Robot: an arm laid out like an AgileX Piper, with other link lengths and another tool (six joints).
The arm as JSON. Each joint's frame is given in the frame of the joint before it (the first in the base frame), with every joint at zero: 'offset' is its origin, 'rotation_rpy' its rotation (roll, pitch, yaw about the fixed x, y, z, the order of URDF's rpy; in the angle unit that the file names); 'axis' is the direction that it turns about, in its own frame. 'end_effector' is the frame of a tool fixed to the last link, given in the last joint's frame.
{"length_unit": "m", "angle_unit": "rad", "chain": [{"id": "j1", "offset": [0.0, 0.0, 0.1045], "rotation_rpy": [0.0, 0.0, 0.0], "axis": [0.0, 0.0, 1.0]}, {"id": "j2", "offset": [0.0, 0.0, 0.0], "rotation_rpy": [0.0, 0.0, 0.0], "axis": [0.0, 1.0, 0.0]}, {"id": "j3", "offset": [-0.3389, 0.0, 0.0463], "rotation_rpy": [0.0, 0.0, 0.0], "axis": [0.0, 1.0, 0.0]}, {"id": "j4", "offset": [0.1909, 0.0, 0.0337], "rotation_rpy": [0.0, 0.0, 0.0], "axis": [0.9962, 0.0, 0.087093]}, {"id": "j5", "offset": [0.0, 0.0, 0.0], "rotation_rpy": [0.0, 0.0, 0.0], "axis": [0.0, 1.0, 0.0]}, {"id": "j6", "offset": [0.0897, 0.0, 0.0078], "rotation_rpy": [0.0, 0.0, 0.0], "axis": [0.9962, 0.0, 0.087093]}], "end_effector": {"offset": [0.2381, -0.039, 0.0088], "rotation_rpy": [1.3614, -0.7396, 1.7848]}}
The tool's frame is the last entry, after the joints.
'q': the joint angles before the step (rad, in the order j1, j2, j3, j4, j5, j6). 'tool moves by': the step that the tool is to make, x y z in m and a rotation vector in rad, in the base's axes. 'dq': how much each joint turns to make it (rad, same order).
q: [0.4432, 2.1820, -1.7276, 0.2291, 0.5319, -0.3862]
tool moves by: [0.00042, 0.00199, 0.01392, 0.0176, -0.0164, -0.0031]
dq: [0.0000, -0.0223, 0.0000, 0.0098, 0.0000, -0.0005]
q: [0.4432, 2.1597, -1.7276, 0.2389, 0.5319, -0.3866]
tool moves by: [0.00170, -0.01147, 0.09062, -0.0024, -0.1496, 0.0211]
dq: [0.0000, -0.1503, 0.0001, -0.0706, 0.0163, 0.0012]
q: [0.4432, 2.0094, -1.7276, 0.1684, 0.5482, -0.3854]
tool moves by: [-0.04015, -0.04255, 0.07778, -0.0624, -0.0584, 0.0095]
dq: [-0.0178, -0.1997, 0.0001, -0.0867, 0.1737, 0.0037]
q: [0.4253, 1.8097, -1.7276, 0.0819, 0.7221, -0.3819]
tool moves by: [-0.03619, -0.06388, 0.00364, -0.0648, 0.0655, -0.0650]
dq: [-0.0730, -0.1092, 0.0498, -0.0351, 0.1449, 0.0003]
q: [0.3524, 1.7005, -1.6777, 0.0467, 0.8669, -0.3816]
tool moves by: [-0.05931, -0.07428, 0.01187, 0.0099, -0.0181, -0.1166]
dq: [-0.1147, -0.2383, 0.2621, 0.0041, -0.0440, 0.0000]
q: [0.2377, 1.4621, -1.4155, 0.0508, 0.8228, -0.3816]
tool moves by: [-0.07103, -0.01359, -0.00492, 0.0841, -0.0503, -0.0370]
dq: [-0.0271, -0.2584, 0.3146, 0.0707, -0.1243, 0.0001]
